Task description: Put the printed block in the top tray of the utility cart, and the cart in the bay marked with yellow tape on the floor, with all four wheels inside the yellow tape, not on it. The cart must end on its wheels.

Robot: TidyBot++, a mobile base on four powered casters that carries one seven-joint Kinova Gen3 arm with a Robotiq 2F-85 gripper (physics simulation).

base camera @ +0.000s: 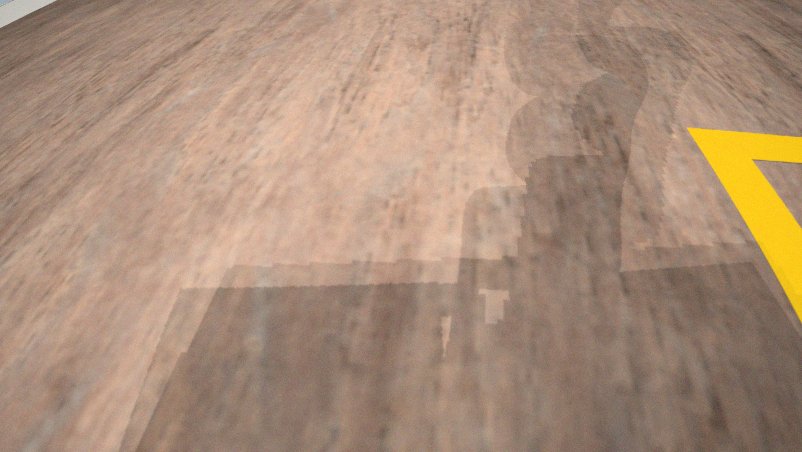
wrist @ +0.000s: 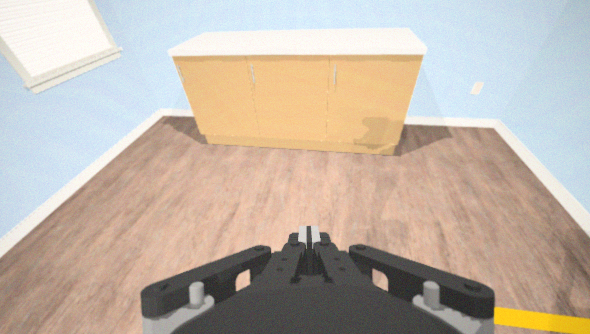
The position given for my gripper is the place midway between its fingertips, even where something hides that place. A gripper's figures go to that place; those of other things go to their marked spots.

Scene:
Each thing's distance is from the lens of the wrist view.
my gripper (wrist: 308, 238): 0.18 m
wooden cabinet (wrist: 345, 90): 1.81 m

